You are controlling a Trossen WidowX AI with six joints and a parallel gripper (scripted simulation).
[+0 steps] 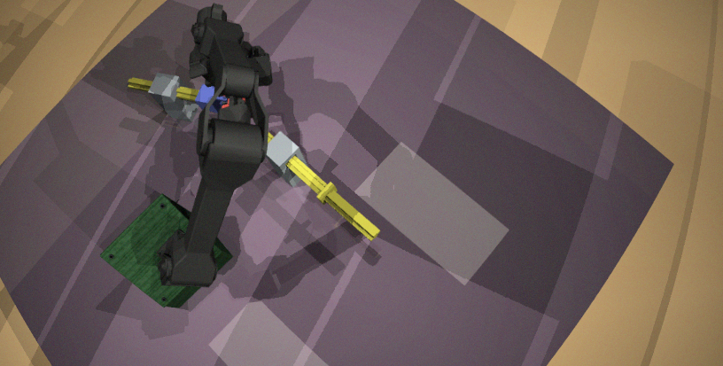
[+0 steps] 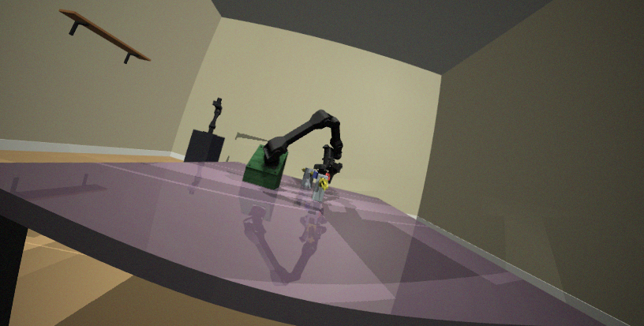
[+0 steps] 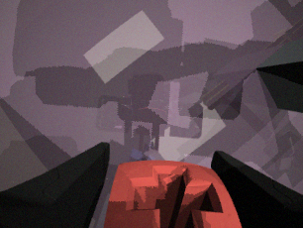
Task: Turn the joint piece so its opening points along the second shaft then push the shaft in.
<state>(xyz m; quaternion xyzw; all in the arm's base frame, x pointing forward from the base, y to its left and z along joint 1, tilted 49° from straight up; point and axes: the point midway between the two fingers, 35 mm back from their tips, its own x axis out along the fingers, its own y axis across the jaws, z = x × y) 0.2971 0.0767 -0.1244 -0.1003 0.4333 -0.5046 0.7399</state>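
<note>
Now: the red joint piece 20 mm behind my gripper tip, 20 mm to the left of it and 30 mm above it.
</note>
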